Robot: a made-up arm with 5 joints.
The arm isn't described. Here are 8 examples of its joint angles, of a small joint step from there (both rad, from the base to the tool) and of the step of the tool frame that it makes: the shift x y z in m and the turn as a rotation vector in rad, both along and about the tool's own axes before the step.
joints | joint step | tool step
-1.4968 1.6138 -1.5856 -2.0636 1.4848 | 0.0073 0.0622 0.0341 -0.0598 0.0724 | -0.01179 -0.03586 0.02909 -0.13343 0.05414 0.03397
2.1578 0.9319 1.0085 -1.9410 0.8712 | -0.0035 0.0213 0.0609 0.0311 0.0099 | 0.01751 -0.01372 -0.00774 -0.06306 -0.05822 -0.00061
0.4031 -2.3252 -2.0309 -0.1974 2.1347 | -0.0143 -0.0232 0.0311 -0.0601 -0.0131 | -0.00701 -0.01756 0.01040 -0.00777 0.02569 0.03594
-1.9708 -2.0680 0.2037 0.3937 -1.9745 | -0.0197 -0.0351 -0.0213 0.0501 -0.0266 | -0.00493 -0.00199 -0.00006 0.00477 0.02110 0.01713
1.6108 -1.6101 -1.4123 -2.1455 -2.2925 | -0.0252 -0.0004 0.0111 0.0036 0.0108 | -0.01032 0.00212 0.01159 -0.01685 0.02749 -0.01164
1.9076 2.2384 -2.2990 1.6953 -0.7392 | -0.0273 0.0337 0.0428 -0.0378 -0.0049 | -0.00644 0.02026 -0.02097 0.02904 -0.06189 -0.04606
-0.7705 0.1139 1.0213 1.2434 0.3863 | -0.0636 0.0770 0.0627 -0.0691 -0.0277 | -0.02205 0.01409 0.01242 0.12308 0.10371 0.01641
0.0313 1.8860 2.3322 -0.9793 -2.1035 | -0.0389 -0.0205 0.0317 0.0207 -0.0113 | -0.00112 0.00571 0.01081 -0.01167 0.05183 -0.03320
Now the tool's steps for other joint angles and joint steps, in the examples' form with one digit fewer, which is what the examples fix.
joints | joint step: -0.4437 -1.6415 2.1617 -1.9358 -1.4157 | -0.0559 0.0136 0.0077 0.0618 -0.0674
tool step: -0.0080 0.0171 0.0014 0.0569 0.0100 -0.0164
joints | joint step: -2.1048 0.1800 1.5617 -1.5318 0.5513 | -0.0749 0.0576 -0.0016 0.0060 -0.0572
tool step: 0.0193 -0.0113 0.0043 -0.0168 -0.0581 -0.0080
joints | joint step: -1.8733 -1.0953 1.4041 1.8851 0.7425 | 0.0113 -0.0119 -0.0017 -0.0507 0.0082
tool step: -0.0124 0.0068 0.0070 -0.0186 0.0210 -0.0388
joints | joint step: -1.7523 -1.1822 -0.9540 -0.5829 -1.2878 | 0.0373 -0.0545 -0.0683 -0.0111 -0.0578
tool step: 0.0177 0.0088 -0.0162 0.0811 -0.0887 0.0621
